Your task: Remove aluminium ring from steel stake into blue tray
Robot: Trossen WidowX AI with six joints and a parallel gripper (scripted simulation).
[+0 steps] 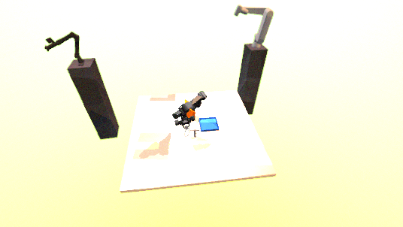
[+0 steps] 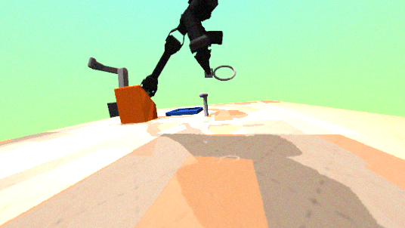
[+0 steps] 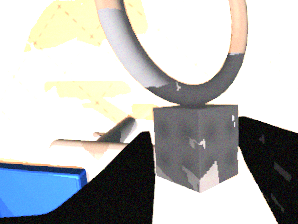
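Now: the aluminium ring 50 mm ahead of my gripper tip. Round my gripper tip: blue tray 260 mm to the left, 180 mm behind, 160 mm below.
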